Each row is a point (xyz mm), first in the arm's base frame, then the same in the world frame.
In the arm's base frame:
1: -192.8 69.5 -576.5
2: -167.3 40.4 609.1
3: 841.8 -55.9 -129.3
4: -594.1 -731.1 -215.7
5: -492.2 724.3 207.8
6: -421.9 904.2 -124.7
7: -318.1 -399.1 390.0
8: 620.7 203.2 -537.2
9: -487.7 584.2 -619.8
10: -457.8 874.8 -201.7
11: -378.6 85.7 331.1
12: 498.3 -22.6 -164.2
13: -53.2 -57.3 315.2
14: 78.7 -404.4 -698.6
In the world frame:
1: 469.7 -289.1 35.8
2: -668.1 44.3 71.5
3: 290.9 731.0 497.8
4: -51.5 -812.5 657.4
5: -302.9 -140.1 -681.4
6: 51.3 -108.3 -827.7
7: -534.9 -292.3 436.0
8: 650.7 503.1 180.0
9: 482.6 -403.9 -547.7
10: 113.7 -171.1 -811.9
11: -450.0 -208.0 -41.4
12: 240.1 420.2 352.2
13: -364.8 37.5 201.6
14: 613.8 -227.1 573.0

